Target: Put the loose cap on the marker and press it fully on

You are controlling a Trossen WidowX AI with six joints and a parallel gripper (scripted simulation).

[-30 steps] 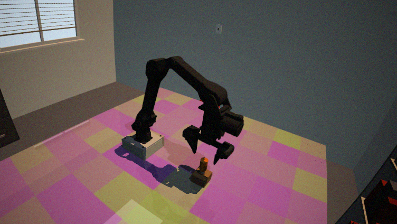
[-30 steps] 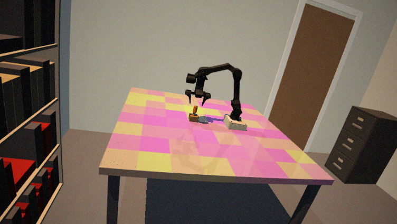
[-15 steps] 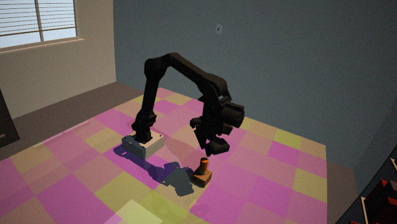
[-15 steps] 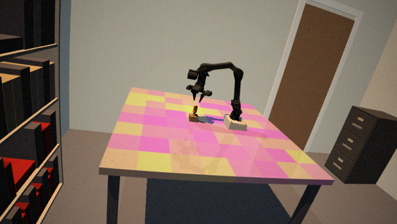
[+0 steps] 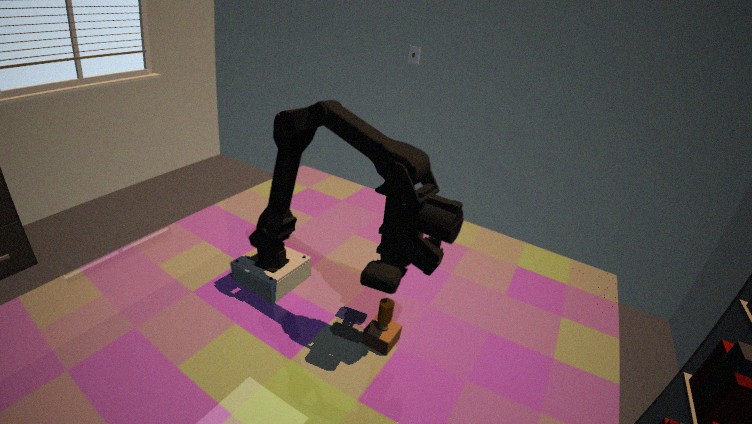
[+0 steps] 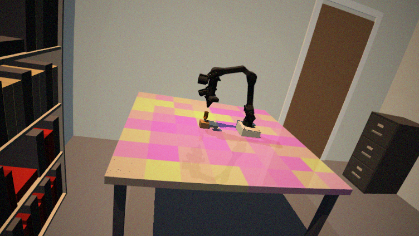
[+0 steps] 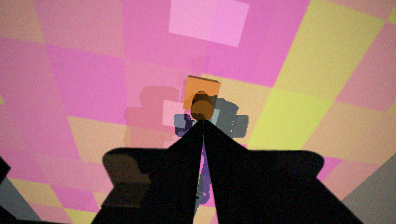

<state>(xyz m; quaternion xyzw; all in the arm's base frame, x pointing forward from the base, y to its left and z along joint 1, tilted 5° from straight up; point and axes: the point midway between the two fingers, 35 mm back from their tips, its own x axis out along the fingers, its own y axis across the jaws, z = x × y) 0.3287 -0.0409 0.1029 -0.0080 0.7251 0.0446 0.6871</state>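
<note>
My gripper tip is now 60 mm above the marker cap.
</note>
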